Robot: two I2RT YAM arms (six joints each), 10 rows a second.
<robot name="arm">
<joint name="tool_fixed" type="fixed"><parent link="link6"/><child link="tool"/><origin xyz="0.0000 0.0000 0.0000" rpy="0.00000 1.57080 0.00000"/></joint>
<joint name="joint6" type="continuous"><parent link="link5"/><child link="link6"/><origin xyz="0.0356 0.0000 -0.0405"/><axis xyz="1 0 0"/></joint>
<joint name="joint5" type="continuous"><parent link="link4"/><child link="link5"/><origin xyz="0.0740 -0.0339 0.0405"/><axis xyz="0 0 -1"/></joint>
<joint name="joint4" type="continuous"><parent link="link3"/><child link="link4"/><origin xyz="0.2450 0.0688 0.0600"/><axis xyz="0 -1 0"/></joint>
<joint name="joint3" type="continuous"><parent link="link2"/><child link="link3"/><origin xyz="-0.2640 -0.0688 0.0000"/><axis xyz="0 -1 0"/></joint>
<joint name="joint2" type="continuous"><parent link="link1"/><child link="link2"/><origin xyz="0.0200 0.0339 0.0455"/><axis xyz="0 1 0"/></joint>
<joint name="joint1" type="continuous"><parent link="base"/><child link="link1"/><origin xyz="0.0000 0.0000 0.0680"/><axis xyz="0 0 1"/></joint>
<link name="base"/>
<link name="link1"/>
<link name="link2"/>
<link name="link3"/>
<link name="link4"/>
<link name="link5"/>
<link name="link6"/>
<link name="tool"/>
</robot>
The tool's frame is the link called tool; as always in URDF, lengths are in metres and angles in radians. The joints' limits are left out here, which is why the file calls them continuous.
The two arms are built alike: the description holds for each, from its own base.
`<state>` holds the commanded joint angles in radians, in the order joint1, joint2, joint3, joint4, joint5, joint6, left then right.
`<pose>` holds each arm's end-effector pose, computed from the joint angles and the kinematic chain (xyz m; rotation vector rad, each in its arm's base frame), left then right.
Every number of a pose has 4 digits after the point. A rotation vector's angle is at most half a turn.
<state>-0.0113 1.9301 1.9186 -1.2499 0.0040 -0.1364 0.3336 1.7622 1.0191 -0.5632 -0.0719 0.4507</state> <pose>0.3918 -0.0046 0.3134 -0.1762 2.8276 -0.0382 0.3014 0.1072 0.1454 0.1566 2.9104 0.2450</pose>
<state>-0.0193 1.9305 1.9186 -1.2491 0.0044 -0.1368 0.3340 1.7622 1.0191 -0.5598 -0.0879 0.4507</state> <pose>0.3920 -0.0077 0.3133 -0.1654 2.8280 -0.0407 0.3015 0.1079 0.1455 0.1528 2.9116 0.2687</pose>
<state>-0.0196 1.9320 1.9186 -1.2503 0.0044 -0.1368 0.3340 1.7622 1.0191 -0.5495 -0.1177 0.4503</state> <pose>0.3921 -0.0078 0.3127 -0.1651 2.8307 -0.0405 0.3021 0.1093 0.1460 0.1453 2.9094 0.3145</pose>
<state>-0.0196 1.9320 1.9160 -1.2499 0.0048 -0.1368 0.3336 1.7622 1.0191 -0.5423 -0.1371 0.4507</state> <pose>0.3920 -0.0079 0.3120 -0.1652 2.8329 -0.0408 0.3026 0.1100 0.1463 0.1416 2.9070 0.3445</pose>
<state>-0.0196 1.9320 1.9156 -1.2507 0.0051 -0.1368 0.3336 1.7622 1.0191 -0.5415 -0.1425 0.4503</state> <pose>0.3919 -0.0079 0.3119 -0.1652 2.8341 -0.0412 0.3027 0.1102 0.1463 0.1399 2.9075 0.3522</pose>
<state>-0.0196 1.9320 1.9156 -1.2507 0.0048 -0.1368 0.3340 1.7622 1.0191 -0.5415 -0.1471 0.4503</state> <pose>0.3919 -0.0079 0.3119 -0.1652 2.8341 -0.0407 0.3026 0.1105 0.1463 0.1384 2.9087 0.3586</pose>
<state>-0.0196 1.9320 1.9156 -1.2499 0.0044 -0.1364 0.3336 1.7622 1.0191 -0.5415 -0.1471 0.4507</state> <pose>0.3920 -0.0078 0.3119 -0.1647 2.8333 -0.0402 0.3026 0.1104 0.1463 0.1395 2.9086 0.3586</pose>
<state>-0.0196 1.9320 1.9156 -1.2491 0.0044 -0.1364 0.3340 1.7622 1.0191 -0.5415 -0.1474 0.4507</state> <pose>0.3921 -0.0078 0.3119 -0.1646 2.8325 -0.0402 0.3025 0.1105 0.1463 0.1389 2.9088 0.3591</pose>
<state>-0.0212 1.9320 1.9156 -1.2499 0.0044 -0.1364 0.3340 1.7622 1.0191 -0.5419 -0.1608 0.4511</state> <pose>0.3920 -0.0085 0.3119 -0.1624 2.8335 -0.0405 0.3023 0.1109 0.1464 0.1369 2.9122 0.3775</pose>
